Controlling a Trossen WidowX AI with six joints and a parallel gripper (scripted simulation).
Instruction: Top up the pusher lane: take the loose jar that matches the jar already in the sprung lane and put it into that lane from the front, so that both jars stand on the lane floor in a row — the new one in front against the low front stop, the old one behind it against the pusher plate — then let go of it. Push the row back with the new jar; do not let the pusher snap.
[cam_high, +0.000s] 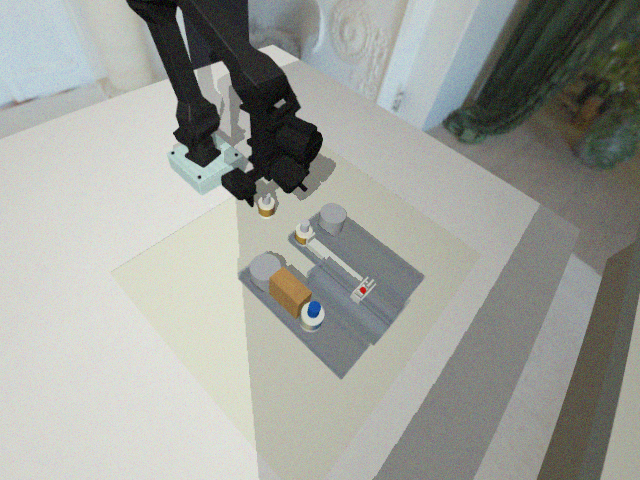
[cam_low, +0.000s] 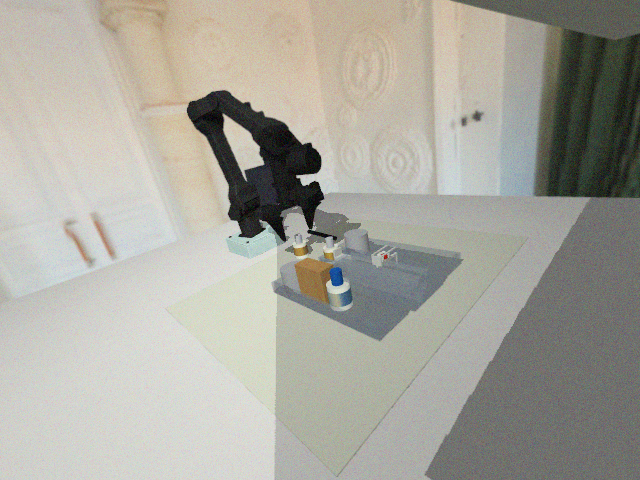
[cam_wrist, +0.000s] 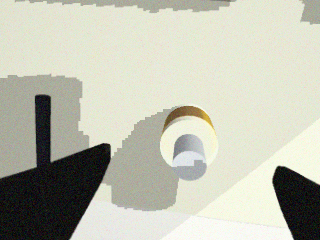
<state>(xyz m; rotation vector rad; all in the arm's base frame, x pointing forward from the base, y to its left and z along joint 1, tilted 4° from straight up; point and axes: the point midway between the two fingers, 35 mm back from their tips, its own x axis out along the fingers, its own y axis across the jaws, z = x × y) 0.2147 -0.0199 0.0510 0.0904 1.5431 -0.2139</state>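
Right now my gripper tip is 14 cm to the right of the thin dark rod, 6 cm above it and 3 cm past it. Round my gripper tip: orange-brown box: 17 cm ahead, 16 cm to the right, 2 cm below; then grey sprung lane: 25 cm ahead, 7 cm to the right, 4 cm below; then white pusher plate: 21 cm ahead, 7 cm to the right, 1 cm below.
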